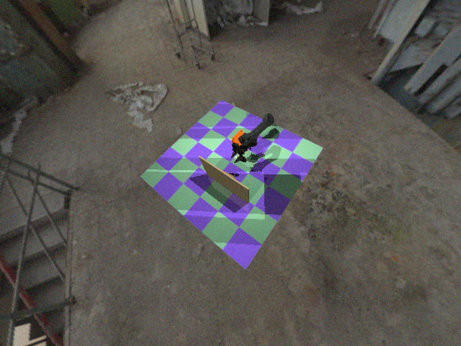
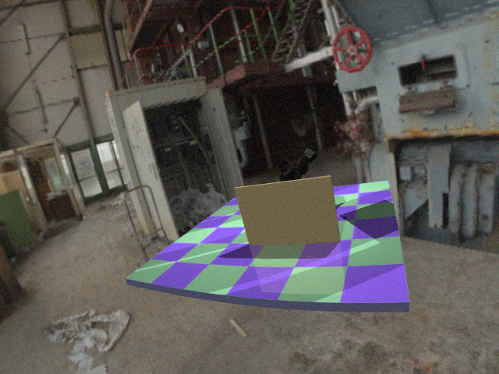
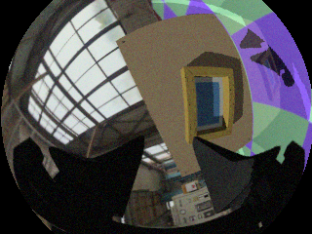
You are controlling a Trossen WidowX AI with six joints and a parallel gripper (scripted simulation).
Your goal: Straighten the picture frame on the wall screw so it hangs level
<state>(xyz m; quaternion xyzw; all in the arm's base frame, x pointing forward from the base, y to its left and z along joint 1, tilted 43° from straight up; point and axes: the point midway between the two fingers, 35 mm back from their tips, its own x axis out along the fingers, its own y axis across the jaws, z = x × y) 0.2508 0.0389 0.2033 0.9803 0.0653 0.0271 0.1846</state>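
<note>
The picture frame lies 11 cm ahead of my gripper tip, 4 cm to the left of it and 11 cm below it. The rest, counted from my gripper tip: tan wall board (13 cm ahead, 2 cm to the left, 12 cm below).
</note>
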